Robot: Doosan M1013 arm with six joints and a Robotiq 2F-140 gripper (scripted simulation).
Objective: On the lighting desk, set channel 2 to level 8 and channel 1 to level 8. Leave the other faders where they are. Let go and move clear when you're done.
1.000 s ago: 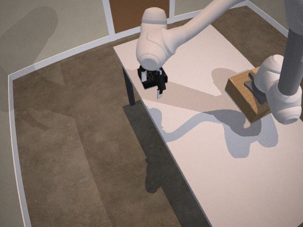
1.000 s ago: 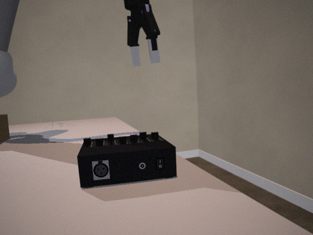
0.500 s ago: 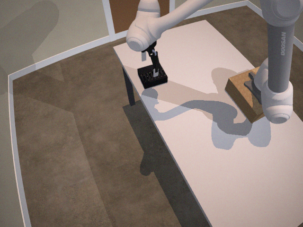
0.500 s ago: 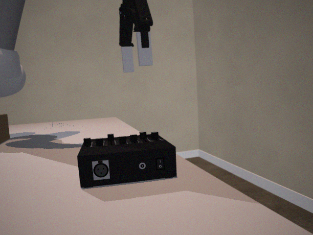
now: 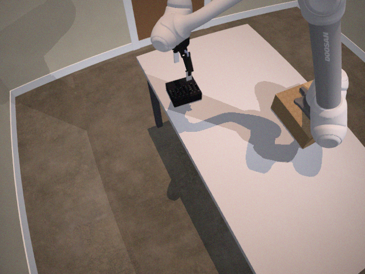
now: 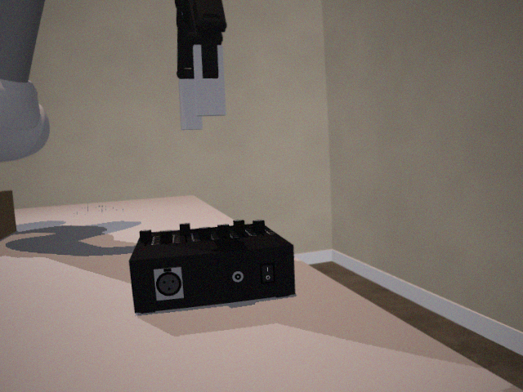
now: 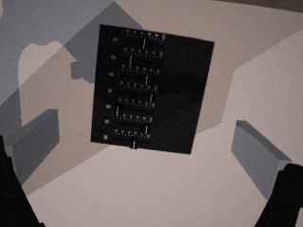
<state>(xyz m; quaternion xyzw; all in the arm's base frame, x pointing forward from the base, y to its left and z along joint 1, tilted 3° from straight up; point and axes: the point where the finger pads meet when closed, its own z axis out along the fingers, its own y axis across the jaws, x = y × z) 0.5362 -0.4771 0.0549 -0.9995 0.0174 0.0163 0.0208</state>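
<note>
My gripper is now 130 mm above the channel 1 fader cap, 70 mm short of it and 10 mm to the right of it. The rest, counted from my hand: channel 5 fader cap (130 mm below, 40 mm to the left, 20 mm behind); then channel 2 fader cap (130 mm below, 40 mm ahead, 20 mm to the left).
</note>
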